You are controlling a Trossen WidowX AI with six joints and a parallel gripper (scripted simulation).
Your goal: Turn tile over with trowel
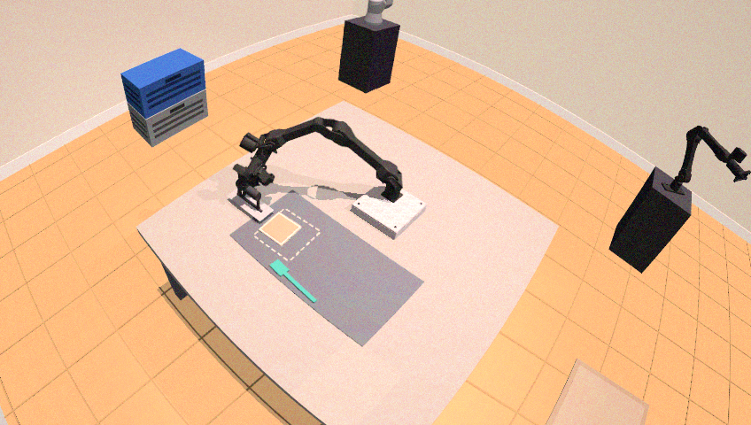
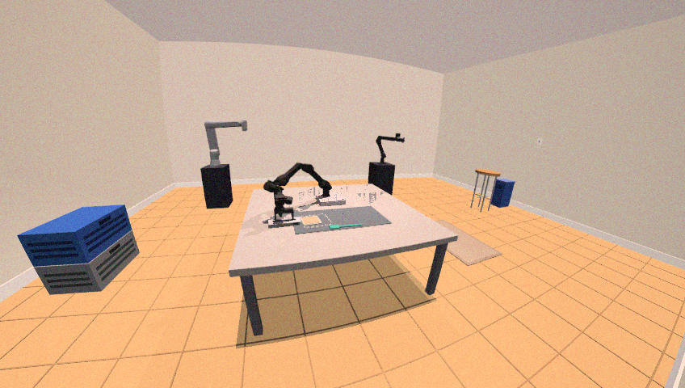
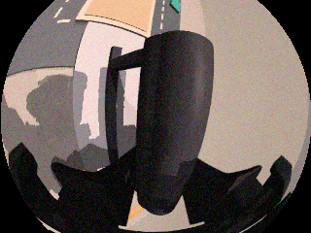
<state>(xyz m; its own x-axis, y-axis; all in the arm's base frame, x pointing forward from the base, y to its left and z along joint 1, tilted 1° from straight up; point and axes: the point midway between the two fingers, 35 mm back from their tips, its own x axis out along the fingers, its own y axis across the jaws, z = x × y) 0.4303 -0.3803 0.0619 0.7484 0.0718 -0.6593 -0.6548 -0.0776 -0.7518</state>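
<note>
Now: the teal trowel 8 cm ahead of my gripper tip, 37 cm to the left of it and 6 cm below it. Round my gripper tip: grey mat (6 cm behind, 39 cm to the left, 9 cm below); then tile (4 cm behind, 19 cm to the left, 6 cm below).
</note>
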